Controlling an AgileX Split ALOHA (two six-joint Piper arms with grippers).
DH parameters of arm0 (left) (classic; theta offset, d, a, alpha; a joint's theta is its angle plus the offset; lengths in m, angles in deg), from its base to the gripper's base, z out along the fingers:
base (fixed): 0 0 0 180
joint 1: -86.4 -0.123 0 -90
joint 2: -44.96 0 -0.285 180
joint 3: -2.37 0 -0.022 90
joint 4: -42.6 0.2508 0 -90
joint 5: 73.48 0 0.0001 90
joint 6: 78.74 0.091 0 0
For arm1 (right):
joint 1: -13.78 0.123 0 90
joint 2: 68.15 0 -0.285 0
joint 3: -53.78 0 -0.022 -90
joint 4: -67.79 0.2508 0 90
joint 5: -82.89 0 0.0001 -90
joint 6: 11.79 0.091 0 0
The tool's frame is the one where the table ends.
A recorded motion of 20 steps. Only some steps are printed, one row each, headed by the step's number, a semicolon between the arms.
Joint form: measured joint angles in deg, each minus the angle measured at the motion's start. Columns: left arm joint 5, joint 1, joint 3, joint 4, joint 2, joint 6; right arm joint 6, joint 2, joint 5, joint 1, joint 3, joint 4.
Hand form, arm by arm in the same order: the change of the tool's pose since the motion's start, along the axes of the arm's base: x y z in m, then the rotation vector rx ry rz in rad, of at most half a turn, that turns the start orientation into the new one. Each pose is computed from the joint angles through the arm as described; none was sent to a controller.
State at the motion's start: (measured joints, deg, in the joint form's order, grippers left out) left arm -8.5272 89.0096 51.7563 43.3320 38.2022 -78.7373; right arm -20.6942 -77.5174 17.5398 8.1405 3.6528 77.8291
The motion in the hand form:
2: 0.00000 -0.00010 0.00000 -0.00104 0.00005 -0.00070; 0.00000 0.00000 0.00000 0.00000 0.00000 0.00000
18: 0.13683 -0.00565 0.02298 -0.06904 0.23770 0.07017; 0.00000 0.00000 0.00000 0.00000 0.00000 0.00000
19: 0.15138 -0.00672 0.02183 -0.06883 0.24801 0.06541; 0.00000 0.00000 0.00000 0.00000 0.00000 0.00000
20: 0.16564 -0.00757 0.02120 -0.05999 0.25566 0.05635; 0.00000 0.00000 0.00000 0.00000 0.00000 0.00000
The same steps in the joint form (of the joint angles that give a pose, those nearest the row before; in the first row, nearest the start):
2: 0.00 0.00 0.00 -0.07 0.00 0.00; 0.00 0.00 0.00 0.00 0.00 0.00
18: -21.40 0.00 -7.02 0.76 -41.96 -6.84; 0.00 0.00 0.00 0.00 0.00 0.00
19: -23.69 0.00 -7.98 0.45 -45.77 -6.49; 0.00 0.00 0.00 0.00 0.00 0.00
20: -25.70 0.00 -9.19 0.29 -49.44 -5.69; 0.00 0.00 0.00 0.00 0.00 0.00

